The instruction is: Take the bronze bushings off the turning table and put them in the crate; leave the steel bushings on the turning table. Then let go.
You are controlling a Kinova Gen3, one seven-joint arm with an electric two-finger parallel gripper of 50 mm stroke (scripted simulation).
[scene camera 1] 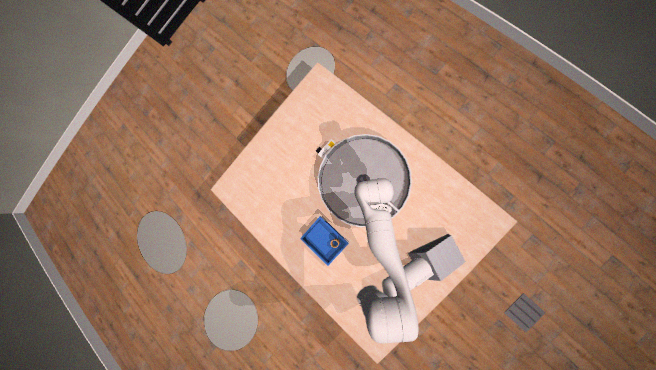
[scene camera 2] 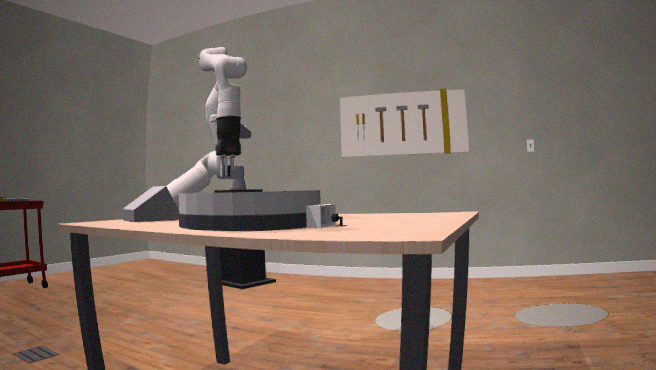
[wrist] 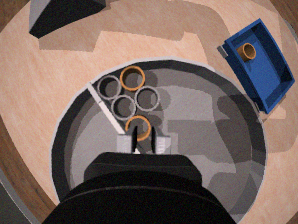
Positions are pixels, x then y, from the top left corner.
Labels:
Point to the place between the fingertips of my gripper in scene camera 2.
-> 226, 176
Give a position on a blue crate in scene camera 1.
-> At 318, 237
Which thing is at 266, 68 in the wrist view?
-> A blue crate.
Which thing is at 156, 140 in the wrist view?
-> My gripper.

